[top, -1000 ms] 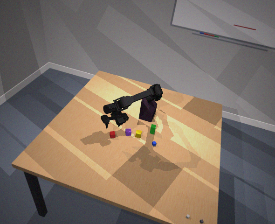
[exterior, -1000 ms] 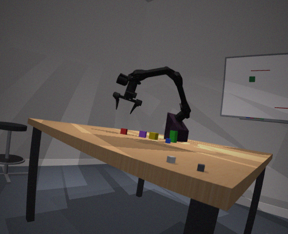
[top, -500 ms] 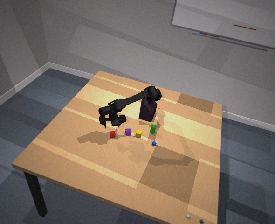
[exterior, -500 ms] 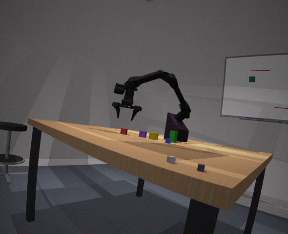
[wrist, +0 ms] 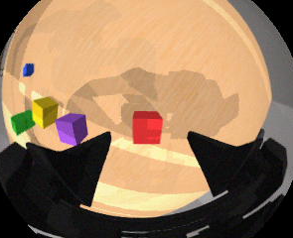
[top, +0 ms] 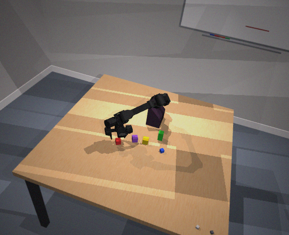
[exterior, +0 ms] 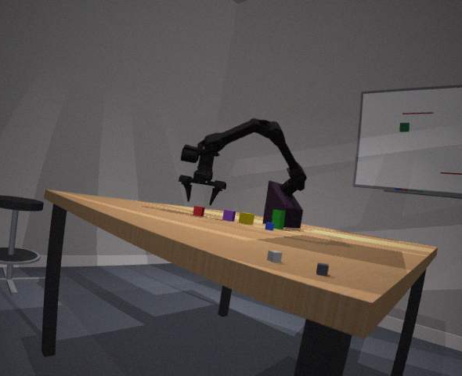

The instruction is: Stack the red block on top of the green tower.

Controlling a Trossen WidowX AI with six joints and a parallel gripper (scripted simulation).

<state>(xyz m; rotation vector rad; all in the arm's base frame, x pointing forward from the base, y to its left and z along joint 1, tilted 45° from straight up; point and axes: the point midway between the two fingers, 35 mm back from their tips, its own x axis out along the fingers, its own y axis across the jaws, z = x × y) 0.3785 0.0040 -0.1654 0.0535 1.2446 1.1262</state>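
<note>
My gripper tip is 3 cm above the red block. From my gripper tip the other things lie so: purple block (9 cm behind, 9 cm to the left, 3 cm below); then yellow block (11 cm behind, 17 cm to the left, 3 cm below); then small blue block (9 cm behind, 31 cm to the left, 4 cm below).
</note>
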